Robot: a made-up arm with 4 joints.
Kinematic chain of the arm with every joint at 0, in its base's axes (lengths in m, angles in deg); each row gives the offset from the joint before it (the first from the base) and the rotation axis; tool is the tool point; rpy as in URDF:
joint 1: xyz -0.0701 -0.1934 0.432 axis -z
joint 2: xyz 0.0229 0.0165 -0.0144 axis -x
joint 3: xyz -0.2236 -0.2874 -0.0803 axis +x
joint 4: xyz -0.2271 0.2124 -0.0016 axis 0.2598 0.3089 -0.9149
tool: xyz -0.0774 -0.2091 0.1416 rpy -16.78 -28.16 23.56
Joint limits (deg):
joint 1: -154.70..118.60
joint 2: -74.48..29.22
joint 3: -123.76..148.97
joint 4: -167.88..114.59
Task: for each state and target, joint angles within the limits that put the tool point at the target. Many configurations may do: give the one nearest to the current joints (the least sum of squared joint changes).
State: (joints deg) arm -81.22 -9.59 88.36 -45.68
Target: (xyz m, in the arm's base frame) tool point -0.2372 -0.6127 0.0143
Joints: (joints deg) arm -38.12 -51.74 90.75 -47.03
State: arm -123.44 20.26 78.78 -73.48
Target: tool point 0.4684 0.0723 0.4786
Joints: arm -150.84 8.95 97.81 -81.43
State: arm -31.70 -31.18 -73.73 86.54
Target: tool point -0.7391 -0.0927 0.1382
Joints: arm -13.95 -69.50 -106.04 100.03
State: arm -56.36 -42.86 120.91 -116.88
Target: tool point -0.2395 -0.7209 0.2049
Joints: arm -19.38 -37.03 79.58 -103.27
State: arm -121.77 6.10 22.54 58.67
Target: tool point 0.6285 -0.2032 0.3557
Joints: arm -151.14 -22.72 52.85 54.80
